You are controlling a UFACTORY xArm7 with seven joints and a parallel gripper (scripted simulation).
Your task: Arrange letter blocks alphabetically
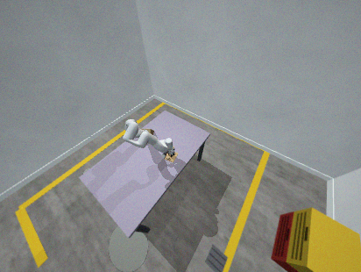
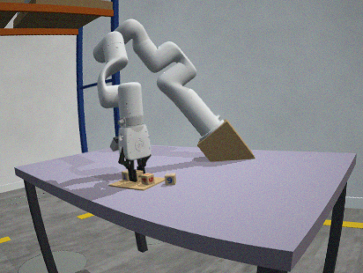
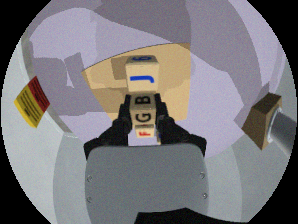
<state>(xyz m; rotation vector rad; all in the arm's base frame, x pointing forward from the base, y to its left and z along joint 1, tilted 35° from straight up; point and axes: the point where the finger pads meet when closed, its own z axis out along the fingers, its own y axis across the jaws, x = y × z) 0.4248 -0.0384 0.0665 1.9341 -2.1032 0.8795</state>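
Right now my hand is 3 cm above the tan mat.
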